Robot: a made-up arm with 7 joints.
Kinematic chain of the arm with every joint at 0, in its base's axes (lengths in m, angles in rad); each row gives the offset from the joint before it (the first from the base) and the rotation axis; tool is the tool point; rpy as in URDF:
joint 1: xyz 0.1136 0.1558 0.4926 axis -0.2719 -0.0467 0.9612
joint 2: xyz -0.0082 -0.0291 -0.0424 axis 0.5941 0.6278 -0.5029
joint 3: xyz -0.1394 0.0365 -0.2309 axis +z
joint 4: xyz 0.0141 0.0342 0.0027 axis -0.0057 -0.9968 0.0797
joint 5: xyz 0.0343 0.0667 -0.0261 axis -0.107 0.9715 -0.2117
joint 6: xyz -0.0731 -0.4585 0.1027 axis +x
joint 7: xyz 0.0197 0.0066 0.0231 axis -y
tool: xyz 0.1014 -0.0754 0.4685 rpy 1.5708 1.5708 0
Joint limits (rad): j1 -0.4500..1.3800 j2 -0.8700..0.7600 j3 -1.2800..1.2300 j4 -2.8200..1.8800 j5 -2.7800..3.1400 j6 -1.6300..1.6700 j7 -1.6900..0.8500
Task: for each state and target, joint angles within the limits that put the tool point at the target. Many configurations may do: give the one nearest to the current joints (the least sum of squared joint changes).
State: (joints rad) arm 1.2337 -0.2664 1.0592 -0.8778 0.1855 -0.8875 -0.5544
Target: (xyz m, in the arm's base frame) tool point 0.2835 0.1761 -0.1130
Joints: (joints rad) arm 1.2427 -0.3671 0.9273 -1.2241 0.4771 -1.3311 -0.5883
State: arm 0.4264 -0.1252 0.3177 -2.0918 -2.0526 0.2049 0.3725
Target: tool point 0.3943 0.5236 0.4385
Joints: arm 0.8406 -0.1697 0.9504 -2.4480 -1.5391 -0.1581 -0.0743
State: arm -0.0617 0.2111 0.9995 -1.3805 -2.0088 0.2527 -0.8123
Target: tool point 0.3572 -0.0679 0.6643
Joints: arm -0.0780 -0.2450 0.8879 -1.2204 -2.0142 -0.1367 -0.6617
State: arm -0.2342 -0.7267 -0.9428 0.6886 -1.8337 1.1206 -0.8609
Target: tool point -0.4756 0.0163 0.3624
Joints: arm -0.1920 -0.8349 -0.9847 0.6773 -1.8395 1.1767 -1.3212
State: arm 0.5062 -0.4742 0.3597 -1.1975 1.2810 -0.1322 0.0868
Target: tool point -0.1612 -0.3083 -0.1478
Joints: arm 0.2404 0.0217 0.1489 -1.7030 1.7645 -0.5594 -0.3951
